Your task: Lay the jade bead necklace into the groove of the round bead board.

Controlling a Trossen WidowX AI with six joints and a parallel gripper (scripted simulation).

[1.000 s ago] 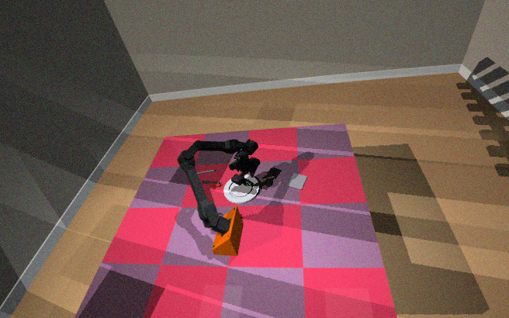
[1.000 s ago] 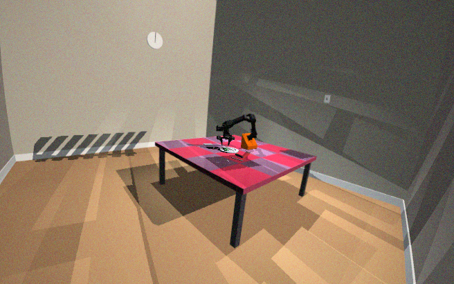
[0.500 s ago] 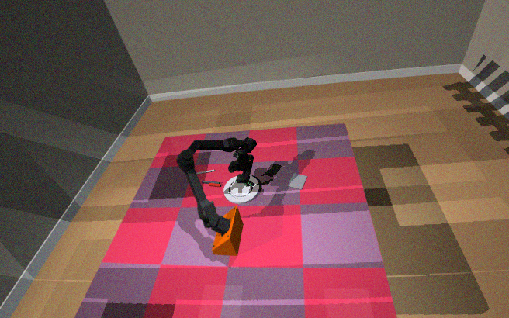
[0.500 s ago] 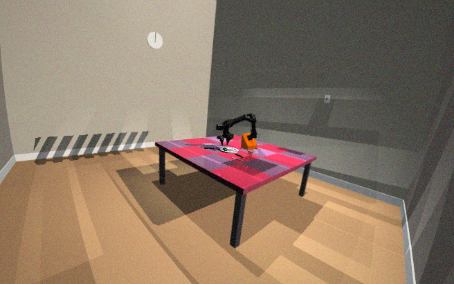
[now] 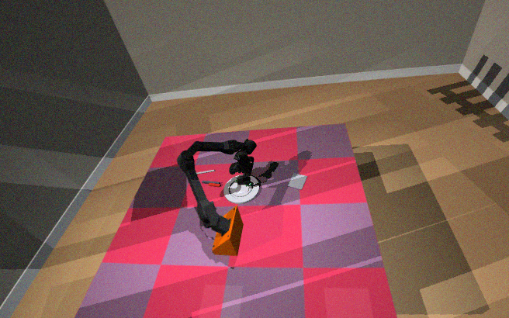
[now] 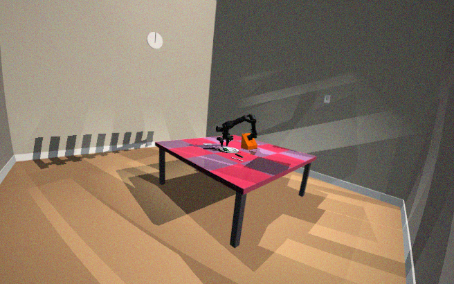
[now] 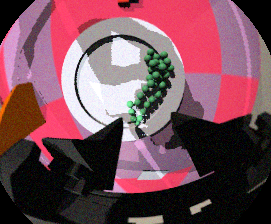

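My gripper tip is 3 cm past the round white bead board, 4 cm to the right of it and 3 cm above it. Round my gripper tip: red-handled tool (2 cm ahead, 22 cm to the left, 3 cm below); then flat grey pad (27 cm to the right, 3 cm below); then thin white rod (12 cm ahead, 29 cm to the left, 3 cm below).
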